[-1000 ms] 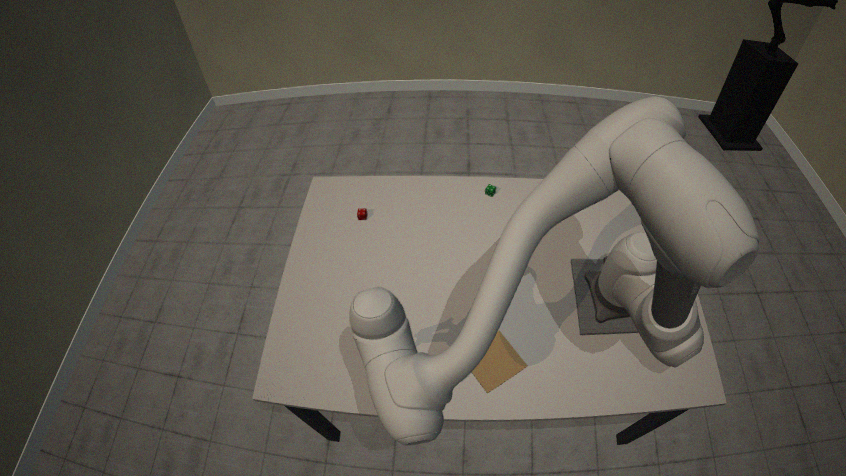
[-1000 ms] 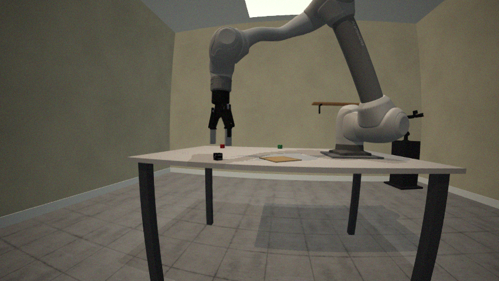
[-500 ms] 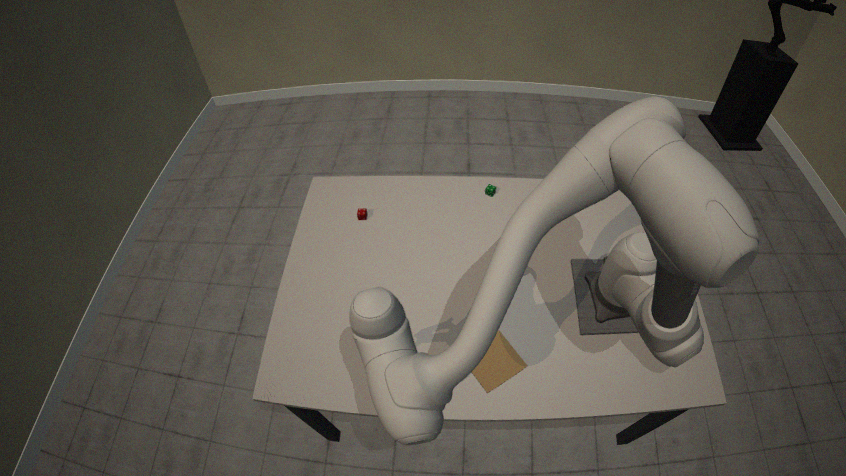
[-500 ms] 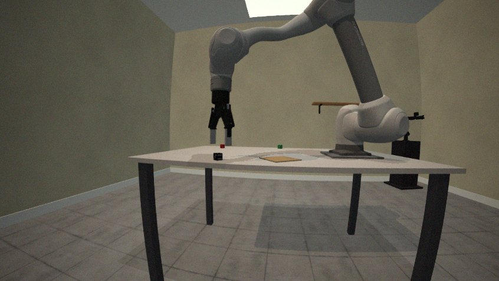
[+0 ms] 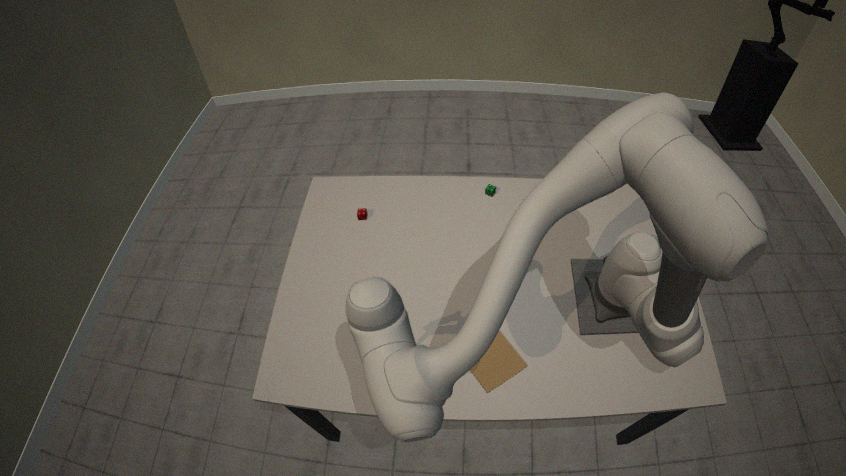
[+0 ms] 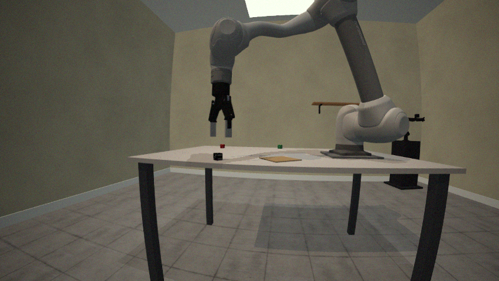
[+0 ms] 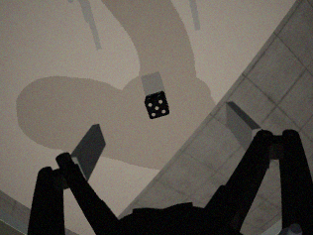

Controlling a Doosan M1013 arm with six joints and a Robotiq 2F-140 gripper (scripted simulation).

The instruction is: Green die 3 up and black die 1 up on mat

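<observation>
Now: the green die 710 mm to the right of my hand, 340 mm behind it and 90 mm below it. From my hand the other things lie so: red die 640 mm to the right, 130 mm ahead, 90 mm below; black die 90 mm below, 10 mm ahead; tan mat 260 mm behind, 110 mm below, 70 mm to the right.
</observation>
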